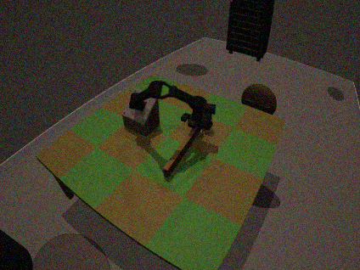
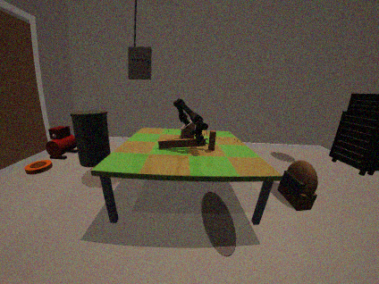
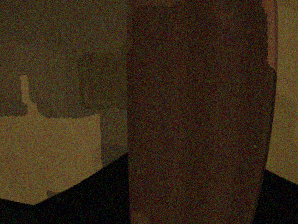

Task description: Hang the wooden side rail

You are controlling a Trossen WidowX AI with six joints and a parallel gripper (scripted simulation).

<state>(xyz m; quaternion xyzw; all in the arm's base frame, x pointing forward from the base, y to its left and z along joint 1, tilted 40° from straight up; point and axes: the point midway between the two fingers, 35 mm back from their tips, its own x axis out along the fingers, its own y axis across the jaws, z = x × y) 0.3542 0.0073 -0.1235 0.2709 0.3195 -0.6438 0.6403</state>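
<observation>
My gripper tip is now 10 mm short of the headboard post, 130 mm to the right of it and 40 mm below it.
</observation>
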